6 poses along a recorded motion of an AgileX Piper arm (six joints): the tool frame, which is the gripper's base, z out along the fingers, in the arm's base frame.
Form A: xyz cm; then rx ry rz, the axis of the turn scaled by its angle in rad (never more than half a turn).
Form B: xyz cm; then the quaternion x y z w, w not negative. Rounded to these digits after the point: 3 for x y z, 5 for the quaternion.
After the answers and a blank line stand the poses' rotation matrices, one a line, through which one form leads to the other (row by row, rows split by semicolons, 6 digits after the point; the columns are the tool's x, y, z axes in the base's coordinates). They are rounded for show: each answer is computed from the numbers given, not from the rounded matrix.
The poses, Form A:
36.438 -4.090 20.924 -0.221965 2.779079 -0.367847
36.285 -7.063 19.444 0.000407 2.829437 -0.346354
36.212 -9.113 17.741 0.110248 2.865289 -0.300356
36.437 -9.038 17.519 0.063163 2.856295 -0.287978
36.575 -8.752 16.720 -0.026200 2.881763 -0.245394
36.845 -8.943 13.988 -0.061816 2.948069 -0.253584
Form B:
36.438 -4.090 20.924 -0.07786 0.97488 -0.12904 0.16401
36.285 -7.063 19.444 0.00014 0.98210 -0.12022 0.14500
36.212 -9.113 17.741 0.03792 0.98553 -0.10331 0.12889
36.437 -9.038 17.519 0.02180 0.98566 -0.09938 0.13465
36.575 -8.752 16.720 -0.00899 0.98862 -0.08419 0.12432
36.845 -8.943 13.988 -0.02080 0.99198 -0.08533 0.09087

-0.934078 -0.109489 0.339867; -0.194141 0.954573 -0.226052; -0.299678 -0.277133 -0.912902
-0.957947 0.035142 0.284785; -0.034587 0.971094 -0.236177; -0.284852 -0.236095 -0.929042
-0.963900 0.101375 0.246212; 0.048113 0.975778 -0.213405; -0.261882 -0.193855 -0.945430
-0.962788 0.069730 0.261107; 0.016205 0.979299 -0.201771; -0.269771 -0.190031 -0.943987
-0.968928 0.003160 0.247322; -0.038704 0.985664 -0.164221; -0.244295 -0.168690 -0.954916
-0.982620 -0.025759 0.183833; -0.056774 0.984573 -0.165506; -0.176734 -0.173067 -0.968924

